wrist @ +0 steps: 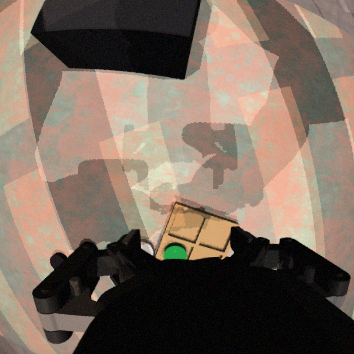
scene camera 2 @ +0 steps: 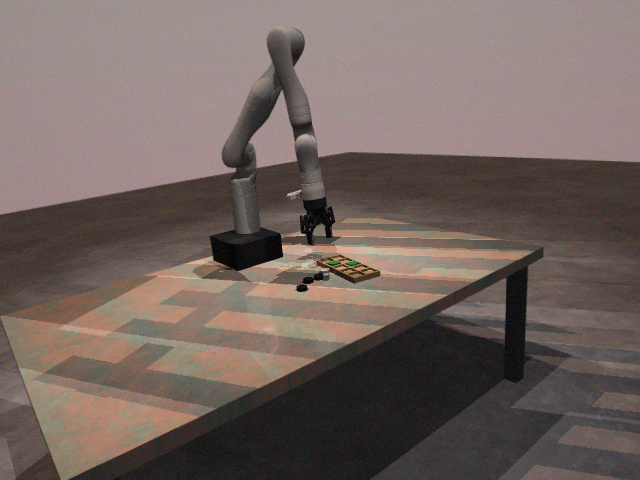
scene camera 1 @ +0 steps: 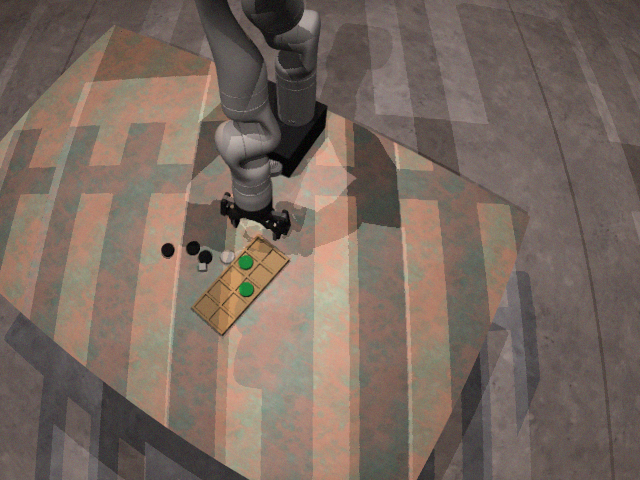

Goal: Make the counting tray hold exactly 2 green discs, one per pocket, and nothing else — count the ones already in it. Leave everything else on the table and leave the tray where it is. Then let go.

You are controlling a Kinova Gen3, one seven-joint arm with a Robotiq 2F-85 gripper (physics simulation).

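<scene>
The wooden counting tray (scene camera 1: 208, 304) (scene camera 2: 356, 280) (wrist: 215, 233) lies flat on the table, with two rows of pockets. One green disc (scene camera 1: 245, 262) (scene camera 2: 333, 262) (wrist: 175, 252) sits in a pocket on the side toward the loose discs. Another green disc (scene camera 1: 246, 289) (scene camera 2: 352, 263) sits in a separate pocket in the other row, nearer the tray's middle; it is hidden in the wrist view. The other pockets that show are empty. My gripper (scene camera 1: 256, 227) (scene camera 2: 319, 238) (wrist: 185, 238) is open and empty, above the table near the tray's robot-side end.
Three black discs (scene camera 1: 167, 250) (scene camera 1: 192, 248) (scene camera 1: 205, 256) lie outside the tray. A white disc (scene camera 1: 227, 256) (wrist: 147, 247) lies close beside the tray's edge. A small white cube (scene camera 1: 202, 267) (scene camera 2: 325, 276) is next to the nearest black disc. The black robot base (scene camera 2: 246, 249) (wrist: 120, 47) stands behind.
</scene>
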